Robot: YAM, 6 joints.
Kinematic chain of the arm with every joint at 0, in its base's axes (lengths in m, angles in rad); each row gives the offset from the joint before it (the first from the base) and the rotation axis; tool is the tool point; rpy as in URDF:
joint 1: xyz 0 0 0.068 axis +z
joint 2: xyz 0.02 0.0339 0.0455 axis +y
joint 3: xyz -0.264 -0.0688 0 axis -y
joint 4: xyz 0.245 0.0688 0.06 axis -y
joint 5: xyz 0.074 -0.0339 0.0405 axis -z
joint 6: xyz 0.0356 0 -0.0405 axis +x
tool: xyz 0 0 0 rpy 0 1.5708 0
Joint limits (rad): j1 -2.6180..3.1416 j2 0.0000..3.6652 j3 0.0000..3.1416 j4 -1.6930..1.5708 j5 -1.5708..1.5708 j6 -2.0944..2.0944
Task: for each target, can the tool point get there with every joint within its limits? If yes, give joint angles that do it. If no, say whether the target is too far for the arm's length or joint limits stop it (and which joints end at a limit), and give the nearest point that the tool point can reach.
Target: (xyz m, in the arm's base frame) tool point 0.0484 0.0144 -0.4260
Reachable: no: joint limits stop it (at a limit: joint 2) | nearest point 0.0867 0.0258 -0.3439 | short by 0.091 m
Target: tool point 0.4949 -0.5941 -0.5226
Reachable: no: too far | nearest point 0.3261 -0.3915 -0.2692 | short by 0.366 m
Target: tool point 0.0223 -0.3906 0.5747
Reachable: yes | joints -1.5465 1.9149 2.1992 0.6517 -0.3667 -0.7717
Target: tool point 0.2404 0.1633 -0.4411
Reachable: no: joint limits stop it (at a limit: joint 2) | nearest point 0.2353 0.1598 -0.3786 | short by 0.063 m
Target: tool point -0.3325 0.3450 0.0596
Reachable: yes | joints 2.4084 2.4974 1.3961 0.8512 1.2529 -1.7736
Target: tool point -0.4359 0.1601 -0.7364
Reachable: no: too far | nearest point -0.3311 0.1216 -0.3650 | short by 0.388 m
